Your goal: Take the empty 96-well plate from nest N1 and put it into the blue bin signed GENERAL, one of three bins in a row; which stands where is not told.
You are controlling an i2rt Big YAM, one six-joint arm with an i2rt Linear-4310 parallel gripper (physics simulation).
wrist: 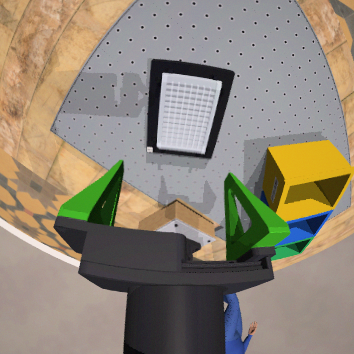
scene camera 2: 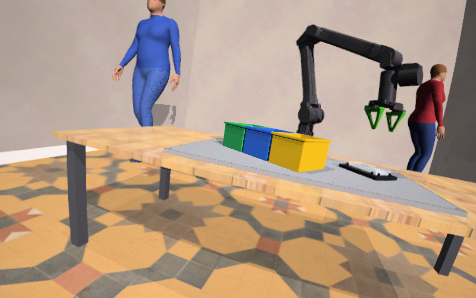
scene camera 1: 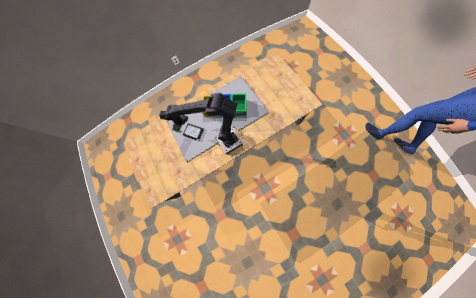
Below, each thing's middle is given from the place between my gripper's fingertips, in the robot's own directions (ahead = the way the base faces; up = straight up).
I see the 96-well plate (wrist: 187, 104) 140 mm below my hand and 20 mm to the right of it. Also, from my hand: black nest (wrist: 157, 66): 160 mm below, 20 mm to the right.
